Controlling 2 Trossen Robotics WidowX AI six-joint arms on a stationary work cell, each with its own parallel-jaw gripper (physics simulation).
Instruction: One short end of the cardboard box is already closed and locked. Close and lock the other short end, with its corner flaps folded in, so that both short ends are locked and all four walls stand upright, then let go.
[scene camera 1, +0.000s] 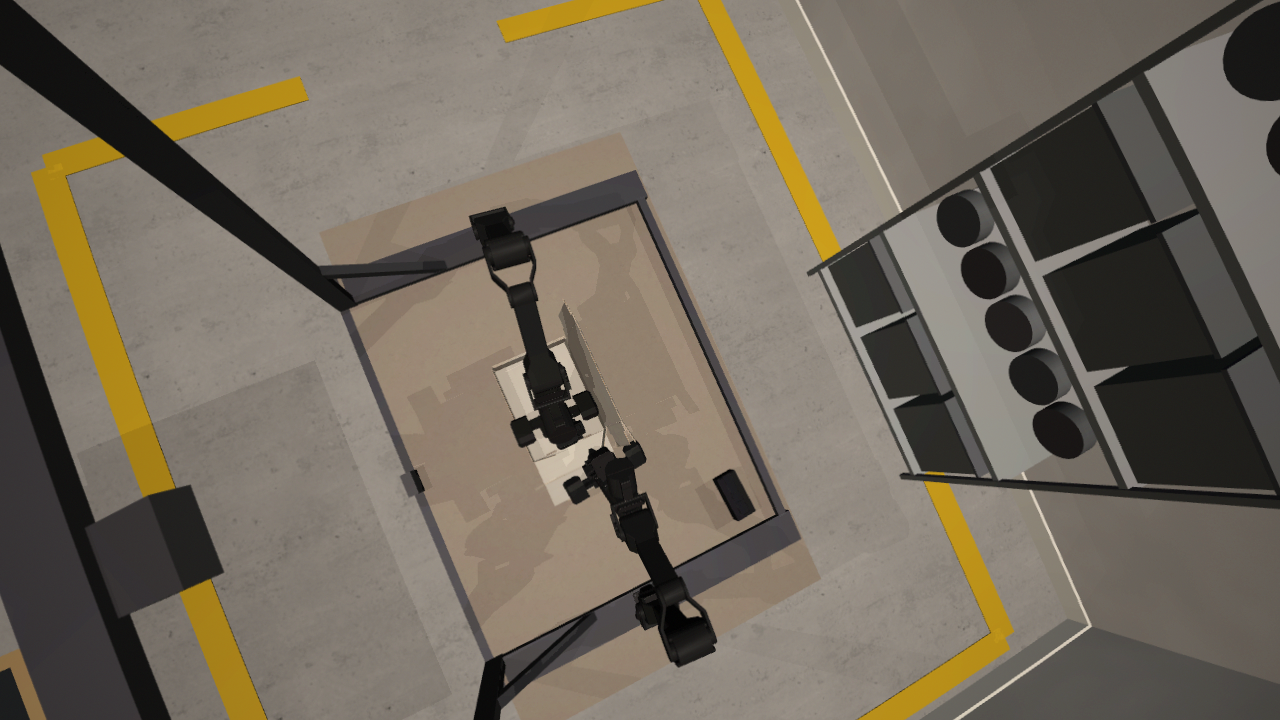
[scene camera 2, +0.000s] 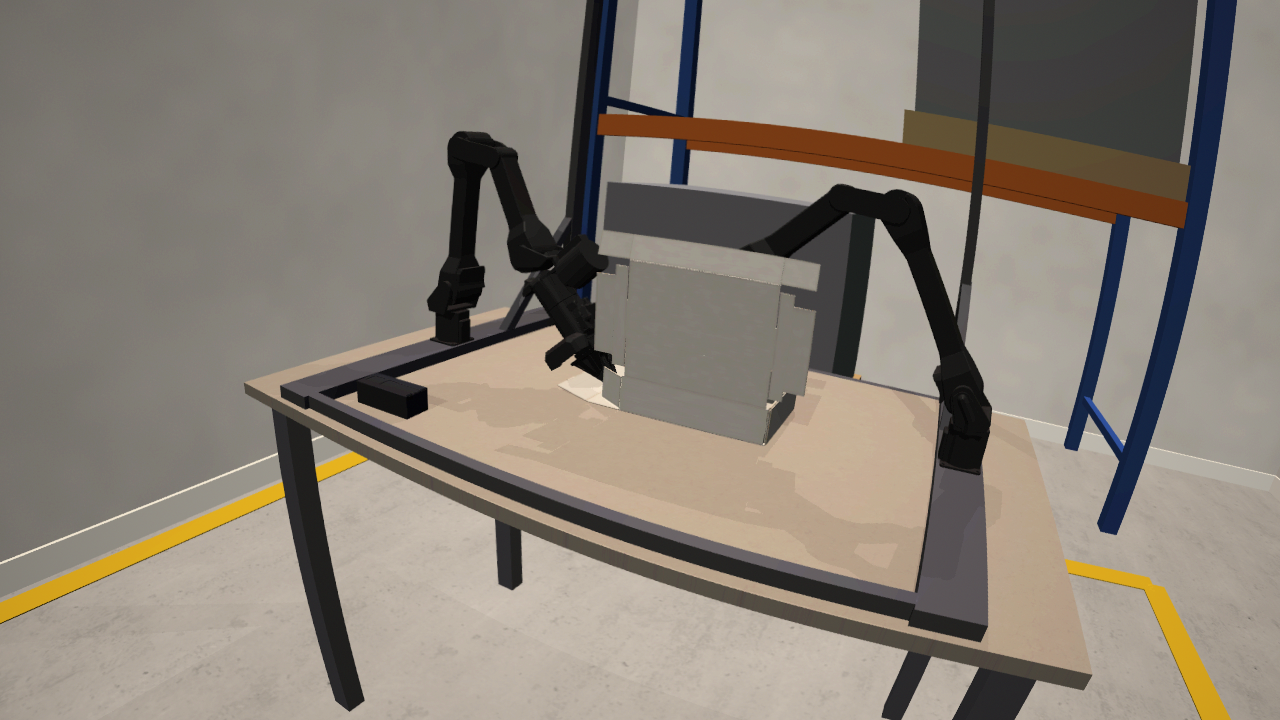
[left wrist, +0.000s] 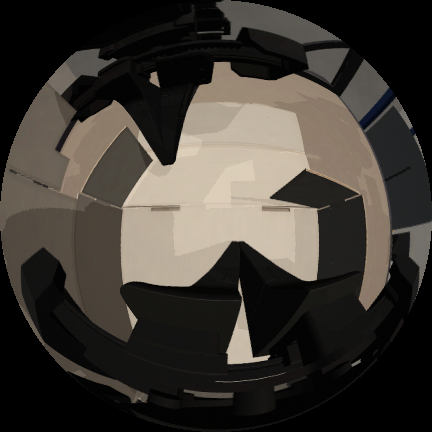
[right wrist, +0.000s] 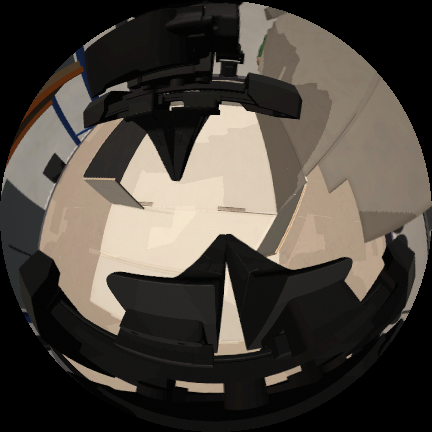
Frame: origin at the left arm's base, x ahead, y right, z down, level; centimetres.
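Seen in the pictures: left gripper, fingertip midpoint: (left wrist: 236, 246) (right wrist: 176, 178); right gripper, fingertip midpoint: (scene camera 1: 590, 449) (scene camera 2: 617, 387) (left wrist: 169, 163) (right wrist: 224, 239); left arm's base, origin of the base link: (scene camera 2: 959, 463) (right wrist: 227, 75); right arm's base, origin of the base link: (scene camera 1: 650, 600) (scene camera 2: 451, 340).
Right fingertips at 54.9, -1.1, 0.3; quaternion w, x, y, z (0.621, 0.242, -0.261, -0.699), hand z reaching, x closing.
Note:
Offsets run from my right fingertips to a thing's top centre, as dx, dy, dz. "spot": to the spot under its first point. Level surfaces: height alone.
The cardboard box (scene camera 1: 512, 383) (scene camera 2: 693, 407) (left wrist: 165, 240) lies on the table with its tall lid (scene camera 2: 702, 331) (left wrist: 30, 220) (right wrist: 385, 175) raised. The open short end's flap {spot: +4.8, +10.4, +0.9} (scene camera 1: 556, 488) (left wrist: 250, 167) (right wrist: 150, 235) lies flat outward. One corner flap {spot: -0.6, -3.3, -2.1} (left wrist: 117, 162) (right wrist: 286, 220), beside the lid side, slants partly inward; the other corner flap (left wrist: 320, 189) (right wrist: 112, 191) also angles inward. My left gripper (left wrist: 236, 246) (right wrist: 176, 178) is shut and empty over the box floor. My right gripper (scene camera 2: 612, 369) (left wrist: 169, 163) (right wrist: 224, 239) is shut and empty over the flat flap, near the lid-side corner flap; contact is unclear.
A black block {+23.7, -26.8, -1.9} (scene camera 1: 733, 494) (scene camera 2: 392, 395) lies on the table {dz +1.6} (scene camera 1: 447, 411) (scene camera 2: 537, 465). A dark frame (scene camera 1: 716, 358) (scene camera 2: 626, 528) borders the work area. The raised lid stands close beside both grippers, and the two arms come near each other over the box.

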